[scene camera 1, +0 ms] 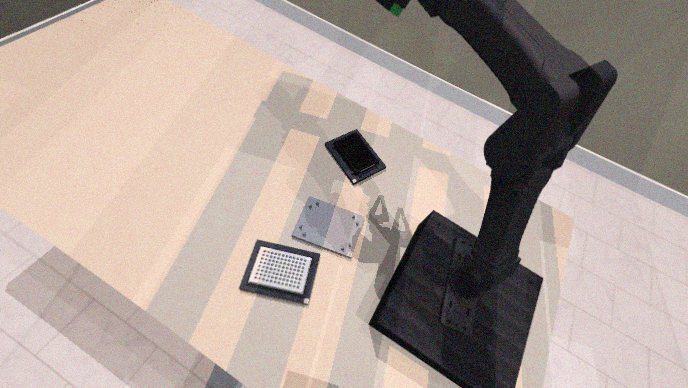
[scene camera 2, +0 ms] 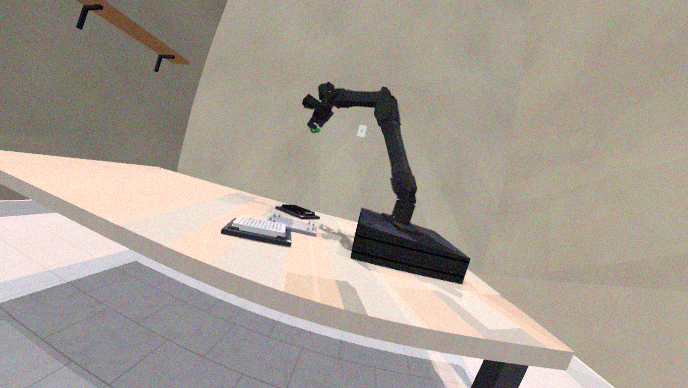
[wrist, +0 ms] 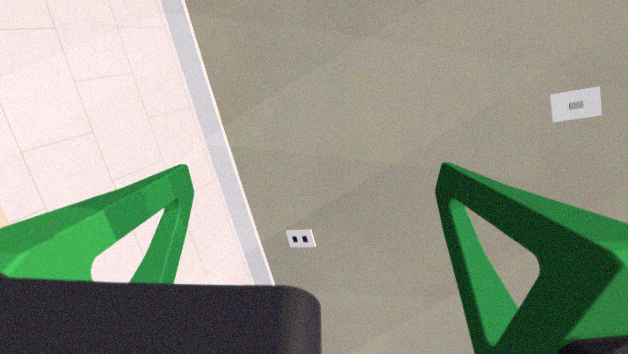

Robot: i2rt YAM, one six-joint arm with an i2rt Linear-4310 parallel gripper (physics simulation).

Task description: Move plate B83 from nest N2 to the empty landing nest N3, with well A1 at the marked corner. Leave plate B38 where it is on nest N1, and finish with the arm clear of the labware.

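A white plate [scene camera 1: 280, 269] [scene camera 2: 258, 226] with rows of wells lies on a dark nest [scene camera 1: 313, 266] [scene camera 2: 260, 239]. A black plate [scene camera 1: 356, 152] [scene camera 2: 297, 210] lies on another dark nest [scene camera 1: 369, 172]. Between them, a grey nest [scene camera 1: 327, 225] [scene camera 2: 302, 226] with small pins is empty. Each nest has a pale corner mark in the first scene view. Labels are unreadable, so I cannot tell which plate is B83. My gripper [scene camera 2: 314, 128] [wrist: 314, 177] is open and empty, high above the table and well away from the plates. No plates show in the wrist view.
The arm's black base block [scene camera 1: 450, 310] [scene camera 2: 410, 247] stands on the wooden table [scene camera 1: 125, 125] [scene camera 2: 125, 200], beside the nests. A wall shelf [scene camera 2: 132, 31] is at the upper left. A wall socket [wrist: 300, 238] and a wall plate [wrist: 576, 104] [scene camera 2: 362, 131] are on the wall.
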